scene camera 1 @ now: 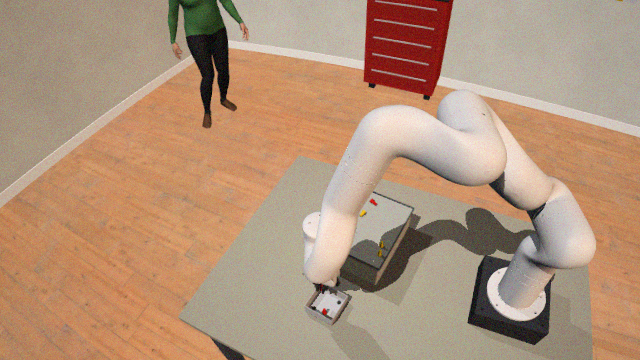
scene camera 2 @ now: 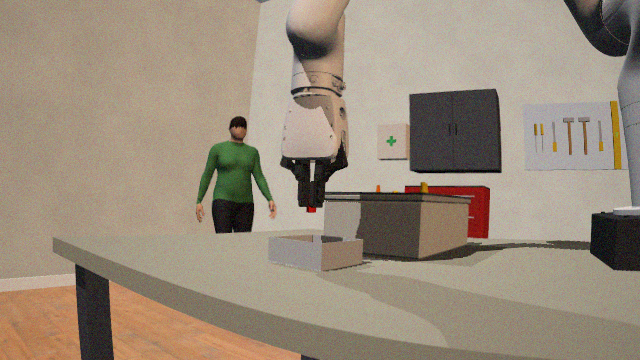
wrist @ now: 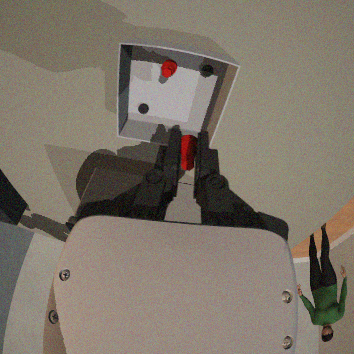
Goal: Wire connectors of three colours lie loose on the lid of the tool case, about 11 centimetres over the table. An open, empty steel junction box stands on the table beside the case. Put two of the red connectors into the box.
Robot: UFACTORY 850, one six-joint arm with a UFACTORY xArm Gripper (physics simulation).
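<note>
The steel junction box (scene camera 1: 318, 316) (scene camera 2: 295, 254) (wrist: 222, 92) stands open on the table beside the tool case (scene camera 1: 367, 272) (scene camera 2: 390, 225). One red connector (scene camera 1: 325, 311) (wrist: 169, 68) is inside it, near the wall farther from the gripper in the wrist view. My gripper (scene camera 2: 311, 200) (wrist: 188, 145) is shut on a second red connector (scene camera 2: 311, 210) (wrist: 188, 159), which pokes out below the fingertips. It hangs a little above the box rim, at the side toward the case. In scene camera 1 the arm hides most of the gripper. Another red connector (scene camera 1: 373, 202) lies on the case lid (scene camera 1: 390, 215).
Yellow connectors (scene camera 1: 363, 213) (scene camera 1: 381, 244) (scene camera 1: 380, 253) (scene camera 2: 424, 187) lie on the lid. An orange connector (scene camera 2: 378, 188) also shows there. The case rises higher than the box, close by. The arm hides part of the lid in scene camera 1. A person (scene camera 1: 205, 22) (scene camera 2: 235, 172) stands beyond the table.
</note>
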